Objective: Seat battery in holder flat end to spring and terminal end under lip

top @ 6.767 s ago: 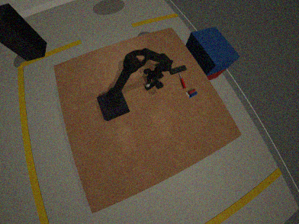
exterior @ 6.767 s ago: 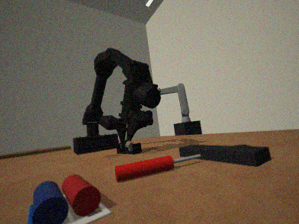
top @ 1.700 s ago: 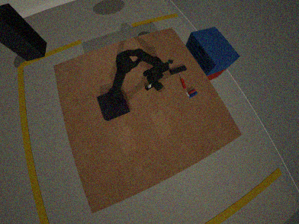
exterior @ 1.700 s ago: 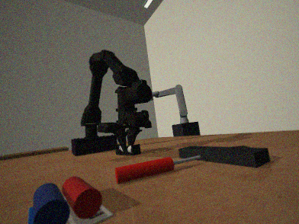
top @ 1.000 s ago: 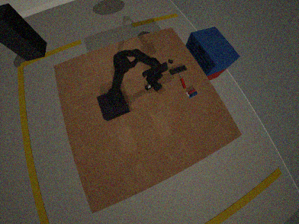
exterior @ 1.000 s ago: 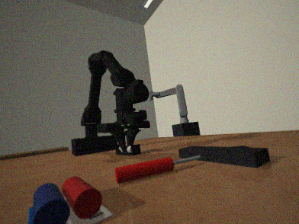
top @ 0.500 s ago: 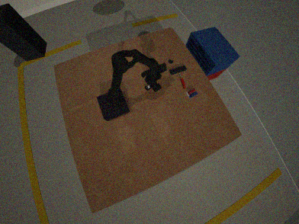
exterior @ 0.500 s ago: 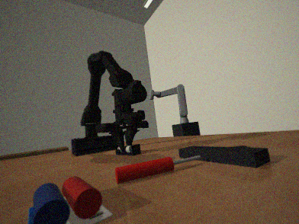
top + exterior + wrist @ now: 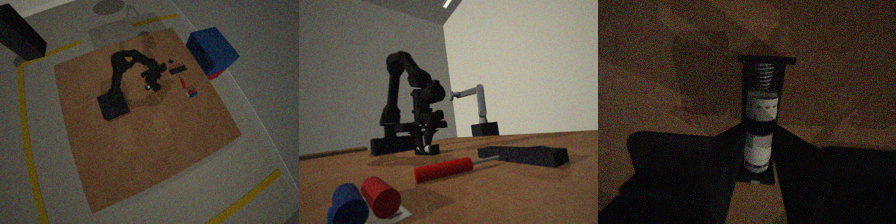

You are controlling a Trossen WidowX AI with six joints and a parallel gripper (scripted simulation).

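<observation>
Now: the battery 1 cm above my gripper tip. Round my gripper tip: long black block: 29 cm ahead, 11 cm to the left; then red-handled screwdriver: 29 cm ahead, 1 cm to the left.
</observation>
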